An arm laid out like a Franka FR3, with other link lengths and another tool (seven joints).
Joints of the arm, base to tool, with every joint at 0 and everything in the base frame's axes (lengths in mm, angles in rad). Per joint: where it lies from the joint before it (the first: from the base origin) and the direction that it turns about. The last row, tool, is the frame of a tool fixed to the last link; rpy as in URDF.
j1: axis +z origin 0 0 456.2
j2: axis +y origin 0 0 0
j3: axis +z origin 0 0 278.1
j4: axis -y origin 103.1 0 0
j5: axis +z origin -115.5 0 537.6
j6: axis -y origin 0 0 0
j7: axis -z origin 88 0 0
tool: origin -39 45 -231 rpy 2.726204 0 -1.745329
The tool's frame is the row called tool.
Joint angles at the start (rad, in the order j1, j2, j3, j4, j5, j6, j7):
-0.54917 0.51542 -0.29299 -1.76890 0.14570 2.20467 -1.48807
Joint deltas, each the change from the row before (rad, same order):
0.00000 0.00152 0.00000 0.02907 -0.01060 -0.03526 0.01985
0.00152 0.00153 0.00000 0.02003 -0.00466 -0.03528 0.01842
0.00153 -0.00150 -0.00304 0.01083 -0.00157 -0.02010 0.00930
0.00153 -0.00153 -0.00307 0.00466 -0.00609 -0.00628 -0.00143
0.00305 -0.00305 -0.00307 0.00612 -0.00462 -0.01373 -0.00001
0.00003 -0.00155 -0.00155 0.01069 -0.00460 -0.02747 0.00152
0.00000 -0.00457 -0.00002 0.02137 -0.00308 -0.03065 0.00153
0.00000 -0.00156 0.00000 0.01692 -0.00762 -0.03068 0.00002
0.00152 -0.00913 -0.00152 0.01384 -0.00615 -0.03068 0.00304
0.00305 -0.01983 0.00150 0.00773 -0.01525 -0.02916 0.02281
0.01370 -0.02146 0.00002 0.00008 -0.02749 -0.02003 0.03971
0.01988 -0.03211 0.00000 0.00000 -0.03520 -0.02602 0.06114
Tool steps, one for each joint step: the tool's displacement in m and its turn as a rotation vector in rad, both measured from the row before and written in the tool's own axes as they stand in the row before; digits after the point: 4 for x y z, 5 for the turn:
0.0034 0.0027 -0.0135 -0.00866 -0.00952 0.00715
-0.0012 0.0009 -0.0090 -0.00768 -0.01885 0.00492
0.0000 0.0026 -0.0061 -0.00358 -0.00961 0.00510
0.0015 0.0030 -0.0030 -0.00541 0.00330 -0.00266
0.0001 0.0025 -0.0050 -0.00515 -0.00134 -0.00404
-0.0014 0.0039 -0.0052 -0.00788 -0.01217 -0.00578
0.0012 0.0042 -0.0138 -0.00166 -0.00363 -0.00370
-0.0005 0.0043 -0.0088 -0.00905 -0.00729 -0.00856
-0.0012 0.0058 -0.0125 -0.00514 -0.00594 -0.00334
-0.0034 0.0061 -0.0173 -0.00794 -0.00505 0.01123
-0.0058 0.0018 -0.0171 -0.01911 0.00101 0.01902
-0.0086 0.0028 -0.0254 -0.02158 0.00218 0.03526

